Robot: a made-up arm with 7 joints.
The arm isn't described. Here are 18 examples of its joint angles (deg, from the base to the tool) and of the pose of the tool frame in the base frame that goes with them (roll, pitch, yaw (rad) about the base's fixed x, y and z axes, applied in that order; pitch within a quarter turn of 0, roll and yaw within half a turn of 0; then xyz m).
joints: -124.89 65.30 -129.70 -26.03 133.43 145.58 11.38
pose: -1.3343 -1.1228 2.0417 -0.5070 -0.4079 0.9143
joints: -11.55 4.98 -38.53 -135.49 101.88 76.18 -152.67
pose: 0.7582 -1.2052 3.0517 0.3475 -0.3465 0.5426
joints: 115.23 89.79 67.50 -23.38 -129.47 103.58 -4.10
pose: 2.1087 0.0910 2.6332 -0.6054 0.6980 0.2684
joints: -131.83 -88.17 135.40 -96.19 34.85 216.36 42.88
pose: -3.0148 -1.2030 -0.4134 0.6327 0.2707 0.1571
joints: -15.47 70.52 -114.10 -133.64 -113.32 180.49 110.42
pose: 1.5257 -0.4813 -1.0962 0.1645 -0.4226 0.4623
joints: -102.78 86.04 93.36 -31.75 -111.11 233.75 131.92
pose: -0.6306 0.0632 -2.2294 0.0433 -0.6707 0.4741
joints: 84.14 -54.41 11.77 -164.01 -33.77 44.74 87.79
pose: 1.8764 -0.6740 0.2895 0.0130 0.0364 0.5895
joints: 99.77 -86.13 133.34 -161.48 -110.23 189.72 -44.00
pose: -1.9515 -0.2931 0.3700 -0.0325 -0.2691 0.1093
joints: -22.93 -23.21 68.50 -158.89 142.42 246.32 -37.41
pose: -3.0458 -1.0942 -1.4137 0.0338 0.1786 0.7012
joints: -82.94 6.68 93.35 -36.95 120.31 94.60 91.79
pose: -1.0184 0.4958 0.8806 0.3494 -0.0471 1.1964
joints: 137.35 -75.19 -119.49 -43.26 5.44 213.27 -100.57
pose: 1.3667 -0.9118 1.1170 0.6390 -0.4231 0.4574
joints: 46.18 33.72 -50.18 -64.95 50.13 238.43 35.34
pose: -0.6528 -0.1234 -2.3164 0.4722 0.1775 0.8267
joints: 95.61 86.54 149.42 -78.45 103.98 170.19 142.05
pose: 0.0103 -0.4004 -0.4151 -0.3847 0.5228 0.6772
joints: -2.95 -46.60 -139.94 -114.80 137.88 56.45 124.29
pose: 0.2324 -0.2576 0.1326 -0.5928 -0.3596 0.3559
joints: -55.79 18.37 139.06 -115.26 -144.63 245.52 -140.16
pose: -2.4028 0.3956 0.7115 0.0834 0.1608 0.8260
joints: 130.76 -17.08 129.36 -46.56 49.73 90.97 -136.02
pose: 2.3415 0.0505 0.9434 0.0813 -0.5645 1.0565
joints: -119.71 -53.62 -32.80 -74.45 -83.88 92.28 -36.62
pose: 2.0933 -0.4802 -2.5878 -0.1083 0.3722 1.0896
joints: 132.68 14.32 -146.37 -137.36 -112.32 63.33 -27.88
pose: 0.6259 0.6510 -1.1748 0.3938 -0.1132 0.6828
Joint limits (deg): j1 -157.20..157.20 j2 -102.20..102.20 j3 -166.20..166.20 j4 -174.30..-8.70 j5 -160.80..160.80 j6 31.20..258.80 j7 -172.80..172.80
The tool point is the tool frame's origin. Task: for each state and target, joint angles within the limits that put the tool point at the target. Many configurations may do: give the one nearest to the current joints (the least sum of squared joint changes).
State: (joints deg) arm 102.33 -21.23 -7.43 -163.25 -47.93 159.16 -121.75
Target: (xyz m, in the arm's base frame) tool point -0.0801 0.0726 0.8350
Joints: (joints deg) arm 105.26 -46.39 -5.56 -152.76 -47.17 166.27 -121.75
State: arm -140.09 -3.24 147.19 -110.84 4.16 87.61 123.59
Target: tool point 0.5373 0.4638 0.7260
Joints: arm -124.26 -19.67 160.59 -86.10 3.71 96.41 123.59
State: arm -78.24 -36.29 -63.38 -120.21 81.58 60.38 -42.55
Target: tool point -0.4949 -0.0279 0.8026
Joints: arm -78.23 -38.24 -71.42 -108.69 83.49 64.38 -42.55
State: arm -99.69 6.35 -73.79 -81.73 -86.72 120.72 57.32
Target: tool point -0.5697 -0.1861 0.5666
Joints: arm -110.58 25.60 -70.39 -115.67 -92.32 120.17 57.32
